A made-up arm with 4 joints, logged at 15 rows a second.
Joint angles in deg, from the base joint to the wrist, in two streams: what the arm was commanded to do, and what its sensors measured. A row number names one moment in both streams.
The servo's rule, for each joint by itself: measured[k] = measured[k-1] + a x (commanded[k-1-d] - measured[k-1]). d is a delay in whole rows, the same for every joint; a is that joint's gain. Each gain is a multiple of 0.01, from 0.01 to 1. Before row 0 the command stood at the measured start. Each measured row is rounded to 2 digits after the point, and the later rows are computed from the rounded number. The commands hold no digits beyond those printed.
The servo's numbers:
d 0
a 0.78 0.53 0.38 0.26
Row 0, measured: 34.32 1.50 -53.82 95.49
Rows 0 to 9, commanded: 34.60 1.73 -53.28 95.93; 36.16 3.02 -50.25 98.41; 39.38 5.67 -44.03 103.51; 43.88 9.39 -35.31 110.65; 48.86 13.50 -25.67 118.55; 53.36 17.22 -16.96 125.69; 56.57 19.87 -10.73 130.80; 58.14 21.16 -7.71 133.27; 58.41 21.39 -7.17 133.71; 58.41 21.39 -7.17 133.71
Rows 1 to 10, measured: 34.54 1.62 -53.61 95.60; 35.80 2.36 -52.33 96.33; 38.59 4.11 -49.18 98.20; 42.72 6.91 -43.91 101.44; 47.51 10.40 -36.98 105.89; 52.07 14.01 -29.37 111.04; 55.58 17.12 -22.29 116.18; 57.58 19.26 -16.75 120.62; 58.23 20.39 -13.11 124.02; 58.37 20.92 -10.85 126.54
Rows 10 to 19, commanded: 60.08 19.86 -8.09 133.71; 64.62 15.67 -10.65 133.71; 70.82 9.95 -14.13 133.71; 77.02 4.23 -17.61 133.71; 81.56 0.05 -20.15 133.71; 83.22 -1.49 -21.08 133.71; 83.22 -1.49 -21.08 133.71; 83.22 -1.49 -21.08 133.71; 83.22 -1.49 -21.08 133.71; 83.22 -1.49 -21.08 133.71
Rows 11 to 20, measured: 59.70 20.36 -9.80 128.40; 63.54 17.87 -10.12 129.78; 69.22 13.67 -11.64 130.80; 75.30 8.67 -13.91 131.56; 80.18 4.10 -16.28 132.12; 82.55 1.14 -18.10 132.53; 83.07 -0.25 -19.23 132.84; 83.19 -0.91 -19.93 133.07; 83.21 -1.22 -20.37 133.24; 83.22 -1.36 -20.64 133.36
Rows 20 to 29, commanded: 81.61 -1.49 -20.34 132.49; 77.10 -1.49 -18.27 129.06; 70.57 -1.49 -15.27 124.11; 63.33 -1.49 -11.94 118.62; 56.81 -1.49 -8.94 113.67; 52.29 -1.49 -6.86 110.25; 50.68 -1.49 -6.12 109.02; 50.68 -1.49 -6.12 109.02; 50.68 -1.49 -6.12 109.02; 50.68 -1.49 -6.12 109.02
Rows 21 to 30, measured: 81.96 -1.43 -20.53 133.13; 78.17 -1.46 -19.67 132.07; 72.24 -1.48 -18.00 130.00; 65.29 -1.49 -15.70 127.04; 58.68 -1.49 -13.13 123.56; 53.70 -1.49 -10.75 120.10; 51.34 -1.49 -8.99 117.22; 50.83 -1.49 -7.90 115.09; 50.71 -1.49 -7.22 113.51; 50.69 -1.49 -6.80 112.34
